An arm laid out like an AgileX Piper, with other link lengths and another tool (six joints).
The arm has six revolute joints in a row. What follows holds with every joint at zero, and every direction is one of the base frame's. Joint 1 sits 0.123 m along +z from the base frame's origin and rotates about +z. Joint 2 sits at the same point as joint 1 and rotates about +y. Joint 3 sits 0.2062 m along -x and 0.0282 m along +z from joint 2 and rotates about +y. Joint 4 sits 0.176 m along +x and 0.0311 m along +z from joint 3 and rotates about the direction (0.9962, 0, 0.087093). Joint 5 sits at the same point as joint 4 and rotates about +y. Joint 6 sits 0.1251 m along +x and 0.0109 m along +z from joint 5 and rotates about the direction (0.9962, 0, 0.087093). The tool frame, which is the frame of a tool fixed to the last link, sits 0.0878 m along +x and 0.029 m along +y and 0.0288 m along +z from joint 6; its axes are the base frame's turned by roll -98.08, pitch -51.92 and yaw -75.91 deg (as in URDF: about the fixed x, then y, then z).
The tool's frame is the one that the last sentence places.
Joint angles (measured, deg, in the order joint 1, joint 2, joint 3, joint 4, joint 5, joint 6), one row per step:
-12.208 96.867 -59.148 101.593 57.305 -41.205
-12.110 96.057 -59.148 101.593 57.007 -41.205
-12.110 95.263 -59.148 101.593 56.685 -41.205
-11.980 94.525 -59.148 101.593 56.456 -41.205
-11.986 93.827 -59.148 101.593 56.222 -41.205
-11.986 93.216 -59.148 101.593 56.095 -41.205
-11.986 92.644 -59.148 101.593 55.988 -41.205
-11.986 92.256 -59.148 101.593 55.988 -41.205
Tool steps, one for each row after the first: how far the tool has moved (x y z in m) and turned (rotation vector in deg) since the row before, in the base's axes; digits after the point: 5 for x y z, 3 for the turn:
-0.00121 0.00027 0.00427 -0.311 -0.700 -0.149
-0.00102 -0.00043 0.00412 -0.314 -0.678 -0.269
-0.00135 0.00062 0.00397 -0.257 -0.653 -0.063
-0.00107 -0.00029 0.00371 -0.247 -0.613 -0.204
-0.00114 -0.00002 0.00339 -0.181 -0.560 -0.108
-0.00113 0.00002 0.00319 -0.164 -0.528 -0.092
-0.00093 0.00020 0.00229 -0.081 -0.380 0.000

